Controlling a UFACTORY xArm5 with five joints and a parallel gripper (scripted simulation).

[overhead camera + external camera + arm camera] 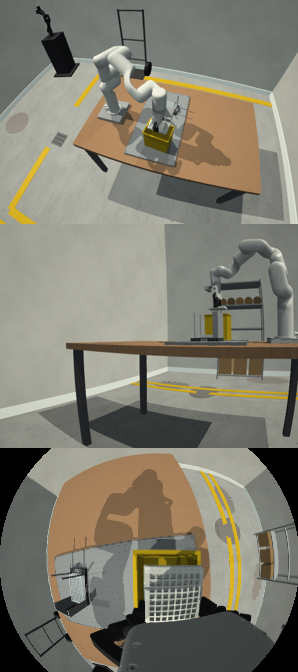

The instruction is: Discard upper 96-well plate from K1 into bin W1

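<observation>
The white 96-well plate is 10 mm below my hand. The rest, counted from my hand: yellow plastics bin 150 mm below.
</observation>
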